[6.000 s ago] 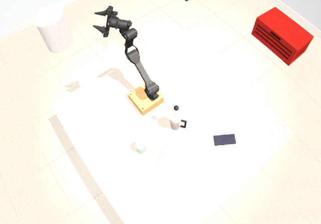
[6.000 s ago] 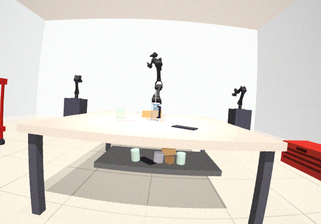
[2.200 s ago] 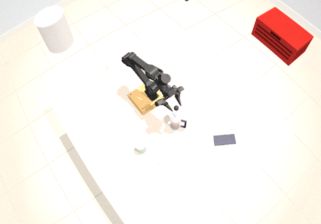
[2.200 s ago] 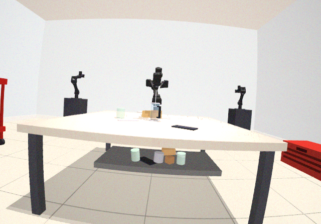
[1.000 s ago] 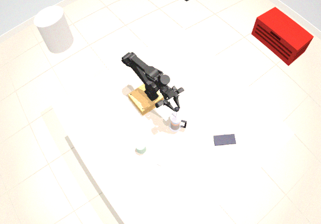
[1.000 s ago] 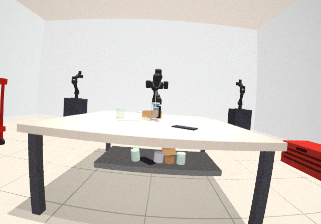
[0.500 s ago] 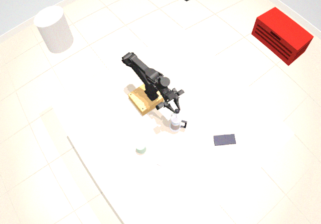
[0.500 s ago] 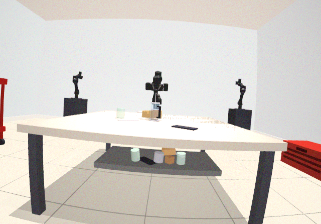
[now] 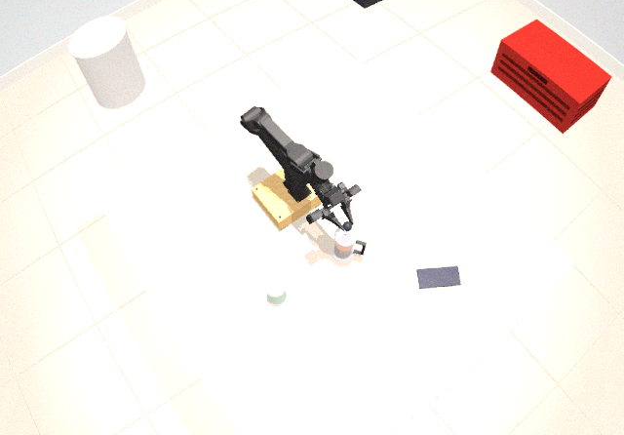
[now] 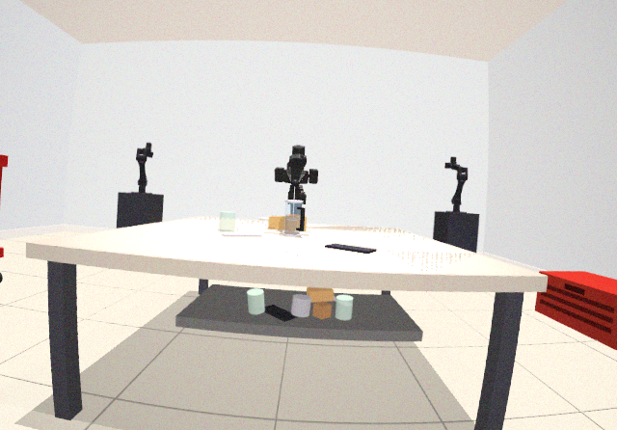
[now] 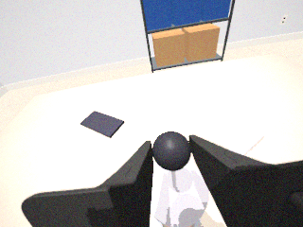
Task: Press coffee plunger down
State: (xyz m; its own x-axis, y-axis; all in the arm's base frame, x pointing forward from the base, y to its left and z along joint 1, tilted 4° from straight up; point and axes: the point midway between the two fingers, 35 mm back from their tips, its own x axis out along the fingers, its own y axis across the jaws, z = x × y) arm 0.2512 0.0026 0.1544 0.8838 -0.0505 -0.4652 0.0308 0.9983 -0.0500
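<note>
My gripper tip is 10 mm to the right of the coffee press and 110 mm above it.
</note>
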